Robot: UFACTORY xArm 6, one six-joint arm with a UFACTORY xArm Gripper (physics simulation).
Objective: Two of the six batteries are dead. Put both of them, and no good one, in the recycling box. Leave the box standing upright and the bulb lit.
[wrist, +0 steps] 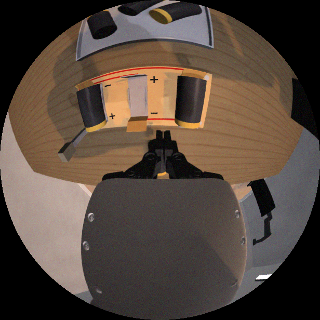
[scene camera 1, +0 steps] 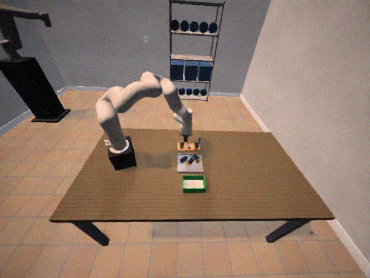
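Where they show: gripper, fingertip midpoint: (scene camera 1: 185, 139); arm's base at its link origin: (scene camera 1: 119, 146).
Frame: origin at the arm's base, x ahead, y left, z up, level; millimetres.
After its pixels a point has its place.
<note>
The gripper (scene camera 1: 185, 140) @[x 468, y 247, z -153 mm] (wrist: 163, 135) is shut and empty, at the holder's side away from the tray. The orange battery holder (scene camera 1: 189, 149) @[x 503, y 159, z -186 mm] (wrist: 165, 100) has a black battery with a yellow end at each side, one (wrist: 92, 107) at left and one (wrist: 191, 101) at right in the wrist view; between them is an unfilled grey slot (wrist: 138, 95). Three batteries (wrist: 102, 24) (wrist: 175, 12) (wrist: 140, 7) lie on the grey tray (scene camera 1: 183, 169) @[x 446, y -49, z -194 mm] (wrist: 185, 37). The green recycling box (scene camera 1: 194, 190) @[x 513, y -239, z -161 mm] stands upright; no battery shows in it. A sixth battery and the bulb's state cannot be made out.
A grey bar (wrist: 72, 146) sticks out beside the holder's left end in the wrist view. The tray lies between holder and box on the wooden table (scene camera 1: 250, 175) @[x 960, y -97, z -197 mm]. The arm's black base (scene camera 1: 123, 158) @[x 28, y -59, z -61 mm] stands at the left. A shelf rack (scene camera 1: 196, 58) is behind the table.
</note>
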